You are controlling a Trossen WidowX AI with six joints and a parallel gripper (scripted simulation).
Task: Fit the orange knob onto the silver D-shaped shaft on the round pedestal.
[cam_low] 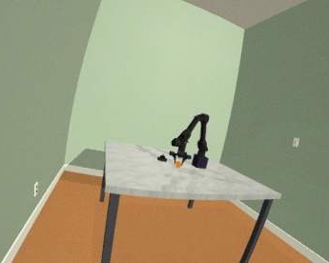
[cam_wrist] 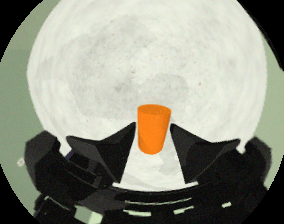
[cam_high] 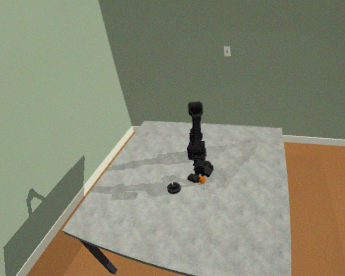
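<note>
Now: gripper tip 1 cm to the right of the orange knob and 1 cm below it. From my gripper tip the other things lie so: dark round pedestal 16 cm to the right, 8 cm ahead, 2 cm above.
</note>
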